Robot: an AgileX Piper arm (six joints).
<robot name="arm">
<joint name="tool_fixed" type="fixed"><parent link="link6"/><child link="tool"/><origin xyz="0 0 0" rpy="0 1.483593 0"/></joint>
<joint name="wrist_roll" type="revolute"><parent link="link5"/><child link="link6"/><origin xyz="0.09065 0 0.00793" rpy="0 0 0"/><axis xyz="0.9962 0 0.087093"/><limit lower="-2.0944" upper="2.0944"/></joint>
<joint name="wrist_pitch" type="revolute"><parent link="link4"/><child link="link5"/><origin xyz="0 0 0" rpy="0 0 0"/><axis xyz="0 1 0"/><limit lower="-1.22" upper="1.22"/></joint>
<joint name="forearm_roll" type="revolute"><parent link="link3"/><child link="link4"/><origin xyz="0.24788 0 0.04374" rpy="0 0 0"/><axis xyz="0.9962 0 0.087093"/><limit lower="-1.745" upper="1.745"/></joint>
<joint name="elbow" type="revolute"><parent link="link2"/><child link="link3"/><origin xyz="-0.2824 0 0.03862" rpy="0 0 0"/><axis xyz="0 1 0"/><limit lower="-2.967" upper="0"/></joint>
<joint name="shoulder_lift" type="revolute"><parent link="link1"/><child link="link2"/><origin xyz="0 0 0" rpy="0 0 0"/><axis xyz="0 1 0"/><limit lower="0" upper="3.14"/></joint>
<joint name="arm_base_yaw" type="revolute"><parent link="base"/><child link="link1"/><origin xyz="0 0 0.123" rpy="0 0 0"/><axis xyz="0 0 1"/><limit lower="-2.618" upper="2.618"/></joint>
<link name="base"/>
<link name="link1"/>
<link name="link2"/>
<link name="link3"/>
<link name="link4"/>
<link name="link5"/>
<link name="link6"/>
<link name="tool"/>
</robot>
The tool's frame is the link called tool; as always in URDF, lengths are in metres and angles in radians.
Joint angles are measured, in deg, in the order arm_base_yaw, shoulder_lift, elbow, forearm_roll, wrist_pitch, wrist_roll. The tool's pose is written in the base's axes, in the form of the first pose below.
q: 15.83, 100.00, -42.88, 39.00, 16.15, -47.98
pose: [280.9 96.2 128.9 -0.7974 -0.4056 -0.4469 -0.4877 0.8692 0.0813]
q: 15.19, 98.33, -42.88, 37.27, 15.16, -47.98
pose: [282.9 91.7 137.7 -0.7726 -0.4169 -0.4788 -0.4957 0.8673 0.0446]
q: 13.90, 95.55, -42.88, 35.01, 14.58, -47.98
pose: [284.4 83.9 152.0 -0.7399 -0.4271 -0.5197 -0.5001 0.8660 0.0003]
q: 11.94, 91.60, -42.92, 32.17, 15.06, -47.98
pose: [283.8 72.9 171.8 -0.7012 -0.4393 -0.5616 -0.5023 0.8633 -0.0481]
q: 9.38, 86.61, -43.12, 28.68, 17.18, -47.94
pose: [279.2 59.2 195.8 -0.6603 -0.4579 -0.5952 -0.5053 0.8572 -0.0989]
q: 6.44, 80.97, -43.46, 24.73, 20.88, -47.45
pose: [269.7 44.1 221.2 -0.6277 -0.4782 -0.6143 -0.5040 0.8510 -0.1475]
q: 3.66, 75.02, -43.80, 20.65, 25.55, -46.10
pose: [255.0 30.2 245.5 -0.6090 -0.4935 -0.6210 -0.4947 0.8483 -0.1890]
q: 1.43, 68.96, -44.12, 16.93, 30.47, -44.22
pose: [236.4 19.3 267.9 -0.5990 -0.5024 -0.6235 -0.4783 0.8490 -0.2246]
